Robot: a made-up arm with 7 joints.
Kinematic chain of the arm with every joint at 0, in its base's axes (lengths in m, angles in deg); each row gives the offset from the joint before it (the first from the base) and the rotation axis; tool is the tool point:
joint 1: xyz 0 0 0.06 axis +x
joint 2: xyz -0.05 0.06 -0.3 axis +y
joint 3: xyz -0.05 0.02 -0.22 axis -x
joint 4: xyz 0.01 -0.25 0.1 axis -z
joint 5: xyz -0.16 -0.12 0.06 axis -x
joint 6: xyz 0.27 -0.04 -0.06 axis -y
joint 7: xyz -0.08 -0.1 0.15 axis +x
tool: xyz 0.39 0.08 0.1
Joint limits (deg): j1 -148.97..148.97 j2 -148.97..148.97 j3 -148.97..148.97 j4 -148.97..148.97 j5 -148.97..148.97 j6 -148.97..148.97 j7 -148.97..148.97
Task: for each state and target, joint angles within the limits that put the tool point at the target. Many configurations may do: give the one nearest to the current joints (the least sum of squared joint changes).
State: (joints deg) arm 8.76 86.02 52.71 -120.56 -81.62 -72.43 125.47
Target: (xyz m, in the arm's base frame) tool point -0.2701 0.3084 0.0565
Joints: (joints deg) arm 0.80 87.16 49.28 -87.49 -134.63 -72.18 115.22
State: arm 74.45 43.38 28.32 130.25 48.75 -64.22 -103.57
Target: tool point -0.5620 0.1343 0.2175
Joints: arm 97.35 29.44 43.91 144.69 67.52 -67.77 -115.49
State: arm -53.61 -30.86 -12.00 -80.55 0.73 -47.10 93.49
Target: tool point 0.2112 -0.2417 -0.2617
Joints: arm -88.48 -23.44 -23.53 -96.26 -2.57 -41.75 90.00
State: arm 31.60 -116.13 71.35 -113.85 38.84 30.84 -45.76
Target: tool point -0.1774 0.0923 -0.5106
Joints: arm -7.45 -104.32 41.43 -131.43 50.82 53.06 -36.05
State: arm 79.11 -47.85 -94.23 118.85 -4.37 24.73 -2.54
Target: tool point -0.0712 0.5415 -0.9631
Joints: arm 43.71 -26.20 -91.54 112.94 -7.23 13.35 3.28
